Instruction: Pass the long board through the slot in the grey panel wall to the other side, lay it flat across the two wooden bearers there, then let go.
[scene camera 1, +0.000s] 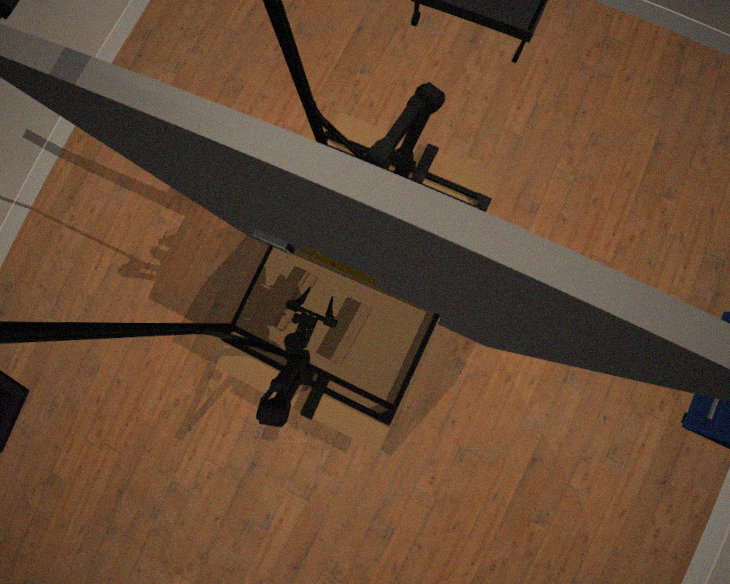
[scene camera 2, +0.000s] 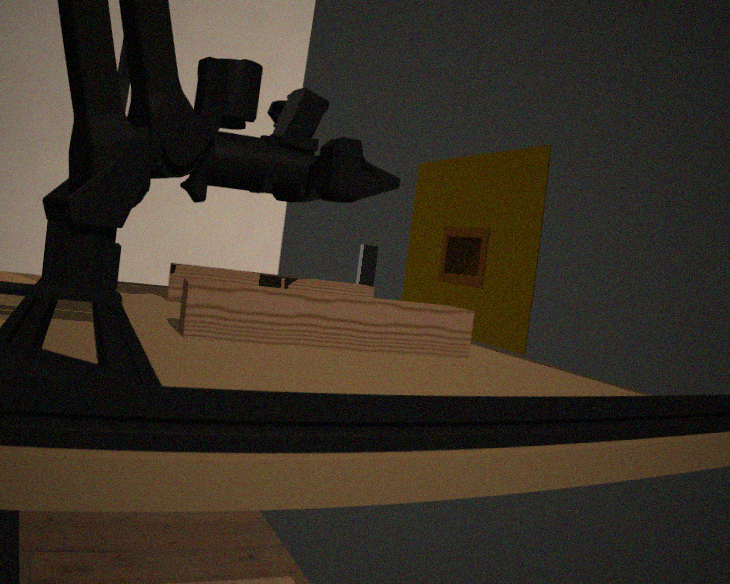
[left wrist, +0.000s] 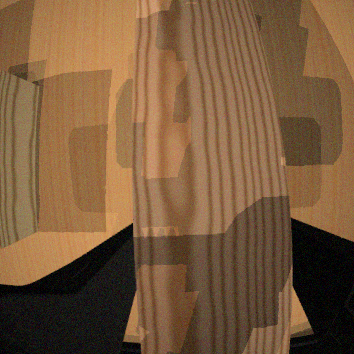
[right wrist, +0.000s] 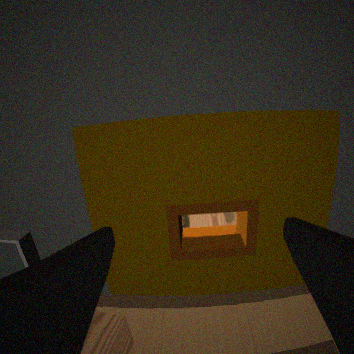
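The long wooden board (left wrist: 211, 158) fills the left wrist view and runs lengthwise away from the camera. My left gripper is shut on it, and its fingers are hidden behind the board. The board's end (right wrist: 210, 219) shows through the slot (right wrist: 173, 230) (scene camera 2: 465, 233), which sits in a yellow patch (right wrist: 197, 158) (scene camera 2: 479, 191) of the grey panel wall (scene camera 1: 398, 232) (scene camera 2: 479, 75) (right wrist: 175, 53). On this side two wooden bearers (scene camera 2: 322, 330) (scene camera 2: 212, 275) lie on the table. My right gripper (scene camera 1: 319, 298) (scene camera 2: 386, 182) (right wrist: 199, 232) is open and empty, above the bearers and facing the slot.
The table on this side has a black frame (scene camera 1: 415, 353) (scene camera 2: 363, 417). A small grey upright piece (scene camera 2: 367, 263) (right wrist: 14, 246) stands by the wall. A striped wooden block (left wrist: 17, 158) lies left of the board. A black stand leg (scene camera 1: 293, 64) runs behind the wall.
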